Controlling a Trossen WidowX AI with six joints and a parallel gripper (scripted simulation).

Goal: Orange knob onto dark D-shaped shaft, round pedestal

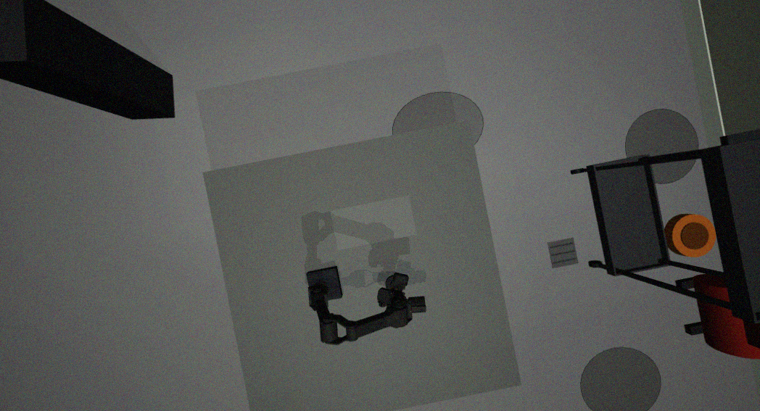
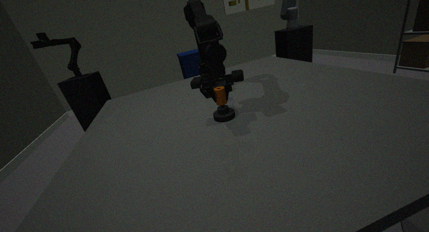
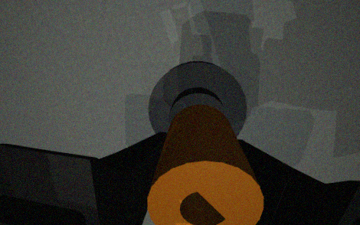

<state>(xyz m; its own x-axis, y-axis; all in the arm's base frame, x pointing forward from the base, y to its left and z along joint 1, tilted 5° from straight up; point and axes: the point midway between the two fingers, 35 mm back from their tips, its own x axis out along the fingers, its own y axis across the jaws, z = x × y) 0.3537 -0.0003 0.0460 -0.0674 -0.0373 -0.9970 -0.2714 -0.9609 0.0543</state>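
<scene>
Right now my gripper tip is 4 cm above the dark round pedestal. Also, from my gripper tip: orange knob 2 cm above.
</scene>
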